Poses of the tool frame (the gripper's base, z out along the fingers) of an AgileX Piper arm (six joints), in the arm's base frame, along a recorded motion.
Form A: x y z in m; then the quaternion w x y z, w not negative.
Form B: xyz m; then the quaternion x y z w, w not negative. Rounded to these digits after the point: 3 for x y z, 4 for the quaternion.
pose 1, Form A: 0.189, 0.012, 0.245, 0.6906, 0.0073, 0.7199, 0.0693
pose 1, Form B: 0.189, 0.012, 0.245, 0.0073, 0.7199, 0.0693, 0.6906
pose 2, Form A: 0.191, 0.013, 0.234, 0.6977, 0.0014, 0.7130, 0.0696
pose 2, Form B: 0.191, 0.013, 0.234, 0.0014, 0.7130, 0.0696, 0.6977
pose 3, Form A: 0.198, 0.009, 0.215, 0.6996, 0.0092, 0.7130, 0.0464
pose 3, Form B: 0.198, 0.009, 0.215, 0.0092, 0.7130, 0.0464, 0.6996
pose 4, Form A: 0.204, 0.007, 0.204, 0.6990, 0.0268, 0.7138, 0.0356
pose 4, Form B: 0.204, 0.007, 0.204, 0.0268, 0.7138, 0.0356, 0.6990
